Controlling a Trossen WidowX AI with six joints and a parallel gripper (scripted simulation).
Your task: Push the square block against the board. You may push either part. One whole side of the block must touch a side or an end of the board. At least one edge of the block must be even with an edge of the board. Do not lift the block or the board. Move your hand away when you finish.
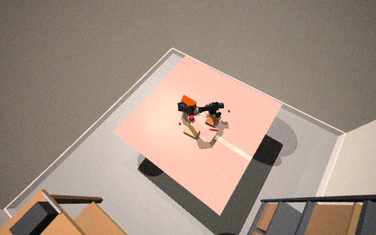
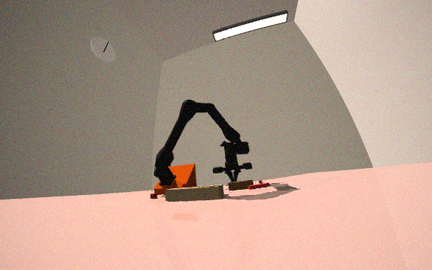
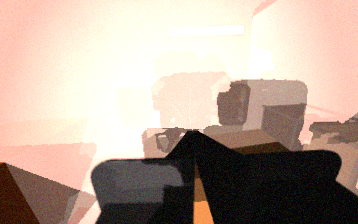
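Right now the square block is 6 cm to the right of my gripper tip, 4 cm ahead of it and 1 cm above it. Also, from my gripper tip: tan board (29 cm to the right, 5 cm behind, 1 cm above); red stick (13 cm to the right, 12 cm ahead).
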